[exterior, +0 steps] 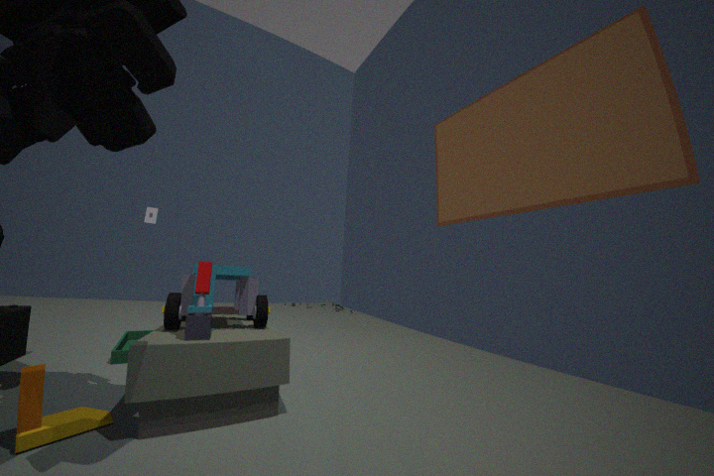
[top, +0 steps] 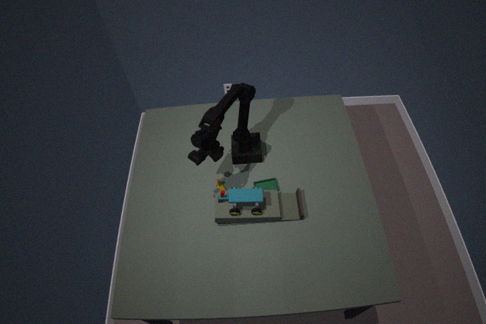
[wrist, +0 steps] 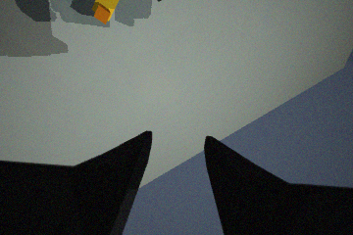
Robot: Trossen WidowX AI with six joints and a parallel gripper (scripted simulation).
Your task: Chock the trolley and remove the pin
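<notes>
Now: the yellow chock 210 mm below my gripper tip, 80 mm to the left of it and 20 mm ahead of it. From my gripper tip the other things lie so: blue trolley (170 mm to the left, 170 mm ahead, 120 mm below); then grey ramp (190 mm below, 180 mm to the left, 170 mm ahead); then red-headed stop pin (140 mm ahead, 100 mm below, 70 mm to the left).
</notes>
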